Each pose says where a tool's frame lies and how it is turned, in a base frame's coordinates. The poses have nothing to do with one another.
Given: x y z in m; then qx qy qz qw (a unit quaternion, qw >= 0).
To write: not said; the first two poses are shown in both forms.
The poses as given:
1: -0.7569 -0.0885 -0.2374 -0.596 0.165 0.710 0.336
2: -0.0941 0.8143 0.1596 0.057 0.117 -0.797 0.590
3: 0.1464 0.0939 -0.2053 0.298 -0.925 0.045 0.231
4: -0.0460 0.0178 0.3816 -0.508 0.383 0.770 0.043
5: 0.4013 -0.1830 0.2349 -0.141 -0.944 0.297 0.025
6: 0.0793 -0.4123 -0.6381 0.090 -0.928 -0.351 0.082
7: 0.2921 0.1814 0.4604 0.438 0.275 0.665 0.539
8: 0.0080 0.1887 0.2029 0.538 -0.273 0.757 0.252
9: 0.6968 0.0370 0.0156 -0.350 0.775 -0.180 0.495
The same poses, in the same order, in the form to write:
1: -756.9 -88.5 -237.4 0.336 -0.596 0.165 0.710
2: -94.1 814.3 159.6 0.590 0.057 0.117 -0.797
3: 146.4 93.9 -205.3 0.231 0.298 -0.925 0.045
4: -46.0 17.8 381.6 0.043 -0.508 0.383 0.770
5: 401.3 -183.0 234.9 0.025 -0.141 -0.944 0.297
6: 79.3 -412.3 -638.1 0.082 0.090 -0.928 -0.351
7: 292.1 181.4 460.4 0.539 0.438 0.275 0.665
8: 8.0 188.7 202.9 0.252 0.538 -0.273 0.757
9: 696.8 37.0 15.6 0.495 -0.350 0.775 -0.180
